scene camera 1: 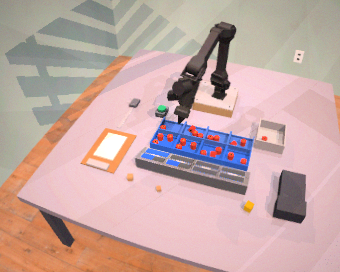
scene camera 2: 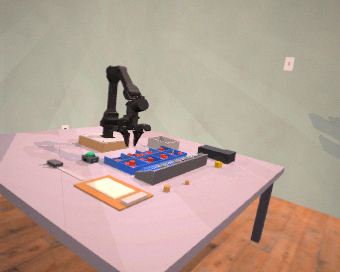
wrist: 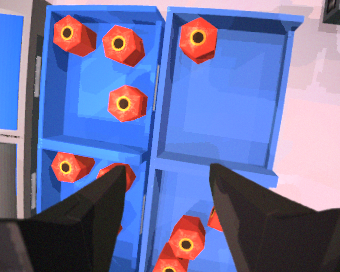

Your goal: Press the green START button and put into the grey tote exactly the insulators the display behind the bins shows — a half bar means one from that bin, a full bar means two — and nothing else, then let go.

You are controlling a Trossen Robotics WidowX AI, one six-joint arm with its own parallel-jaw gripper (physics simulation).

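Note:
My gripper [scene camera 1: 181,120] [scene camera 2: 131,145] [wrist: 168,173] is partly open and empty, above the left end of the blue bins [scene camera 1: 172,128] [scene camera 2: 117,166] [wrist: 225,90]. In the wrist view the back-row end bin holds one red insulator [wrist: 198,40]; the front-row end bin holds three, one of them an insulator [wrist: 124,103] near the divider. The display [scene camera 1: 192,176] [scene camera 2: 172,171] [wrist: 10,75] has a full blue bar in its leftmost window, a half bar in the second, and grey in the others. The grey tote [scene camera 1: 270,146] [scene camera 2: 163,142] holds a red insulator [scene camera 1: 264,138]. The green button [scene camera 1: 161,108] [scene camera 2: 90,155] is left of the bins.
An orange board [scene camera 1: 124,149] [scene camera 2: 114,201] lies left of the display. A black block [scene camera 1: 291,195] [scene camera 2: 216,153] and a yellow cube [scene camera 1: 249,206] [scene camera 2: 218,164] are at the right. Small orange cubes [scene camera 1: 130,177] [scene camera 2: 167,188] lie in front. A grey device [scene camera 1: 134,102] [scene camera 2: 55,163] lies beyond the button.

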